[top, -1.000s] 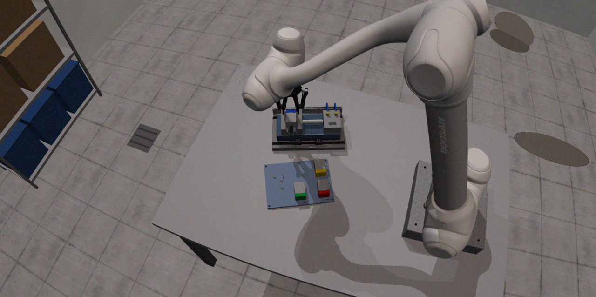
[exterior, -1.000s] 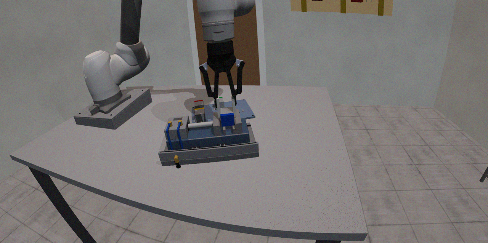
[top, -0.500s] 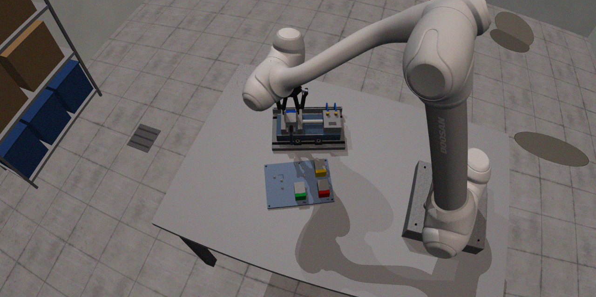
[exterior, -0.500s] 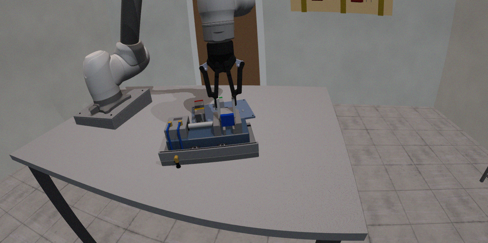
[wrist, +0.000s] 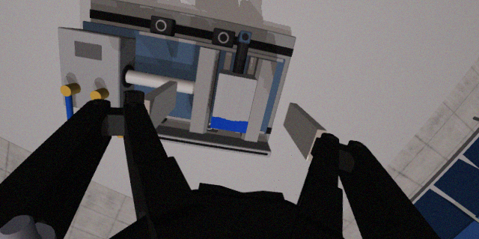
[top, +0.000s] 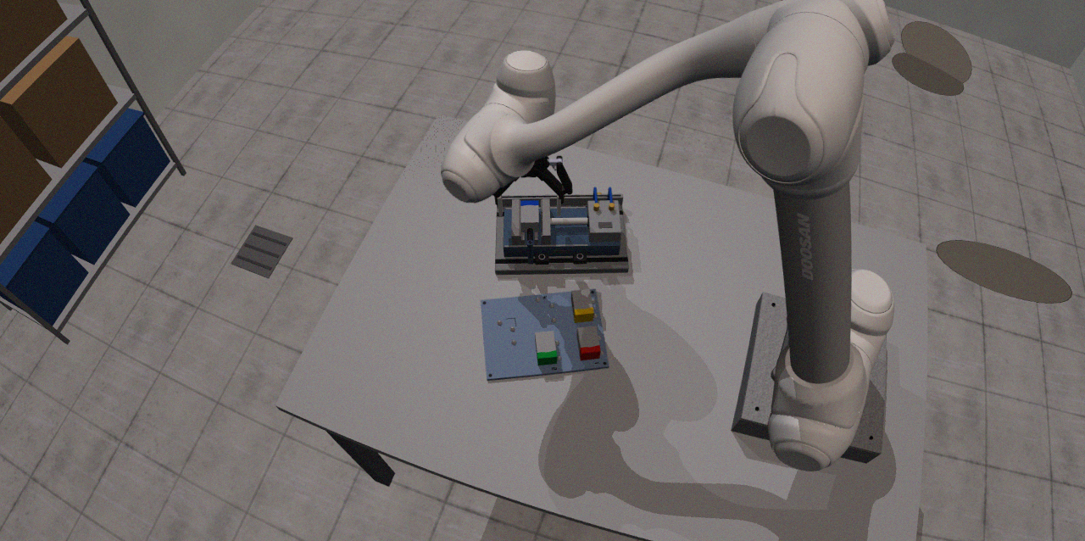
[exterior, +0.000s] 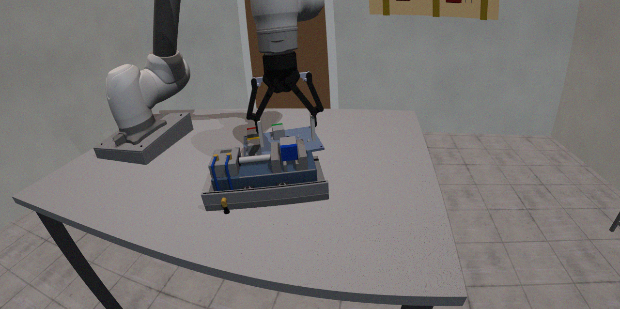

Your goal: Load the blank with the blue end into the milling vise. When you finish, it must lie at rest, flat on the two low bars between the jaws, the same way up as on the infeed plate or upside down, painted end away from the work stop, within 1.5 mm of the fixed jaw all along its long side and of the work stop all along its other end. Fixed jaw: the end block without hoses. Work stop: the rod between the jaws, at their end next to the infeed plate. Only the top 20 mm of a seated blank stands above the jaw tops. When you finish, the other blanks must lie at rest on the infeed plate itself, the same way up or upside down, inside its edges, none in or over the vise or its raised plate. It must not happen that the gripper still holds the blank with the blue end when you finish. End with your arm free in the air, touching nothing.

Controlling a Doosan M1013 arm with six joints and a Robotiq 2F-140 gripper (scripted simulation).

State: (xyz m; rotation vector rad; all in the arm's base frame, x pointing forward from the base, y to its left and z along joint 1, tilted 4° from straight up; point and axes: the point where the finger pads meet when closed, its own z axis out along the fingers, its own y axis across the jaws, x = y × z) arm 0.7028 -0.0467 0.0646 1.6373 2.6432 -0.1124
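My gripper is now 30 mm above the blue-ended blank. From my hand the other things lie so: black work stop rod: 20 mm behind, 40 mm to the left, 40 mm below; then moving jaw: 30 mm behind, 20 mm to the right, 50 mm below; then fixed jaw: 30 mm ahead, 10 mm to the left, 50 mm below.
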